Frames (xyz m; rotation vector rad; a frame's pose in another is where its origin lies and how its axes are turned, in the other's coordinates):
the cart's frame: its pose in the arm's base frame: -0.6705 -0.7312 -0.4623 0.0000 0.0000 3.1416
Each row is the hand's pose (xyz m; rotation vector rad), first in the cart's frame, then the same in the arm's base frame.
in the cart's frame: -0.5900 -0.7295 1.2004 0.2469 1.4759 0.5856
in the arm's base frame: -0.0805 -0.0017 0.7381 1.7886 -0.2992 -1.8782
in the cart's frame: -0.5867 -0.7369 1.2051 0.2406 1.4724 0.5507
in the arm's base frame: -0.0838 0.0057 0.7428 1.8024 -0.2945 -1.9091
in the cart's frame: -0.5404 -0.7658 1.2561 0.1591 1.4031 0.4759
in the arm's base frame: -0.1301 0.0346 0.7938 1.7689 -0.2006 -2.0367
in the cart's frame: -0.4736 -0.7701 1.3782 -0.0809 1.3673 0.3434
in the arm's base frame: -0.1969 0.0389 0.9159 1.7971 0.1063 -2.1767
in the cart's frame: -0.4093 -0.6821 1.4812 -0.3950 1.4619 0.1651
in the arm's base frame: -0.2612 -0.0491 1.0189 1.9871 0.5369 -2.1713
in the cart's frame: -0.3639 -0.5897 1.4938 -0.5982 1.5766 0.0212
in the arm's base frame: -0.3066 -0.1415 1.0315 2.1803 0.8273 -2.0770
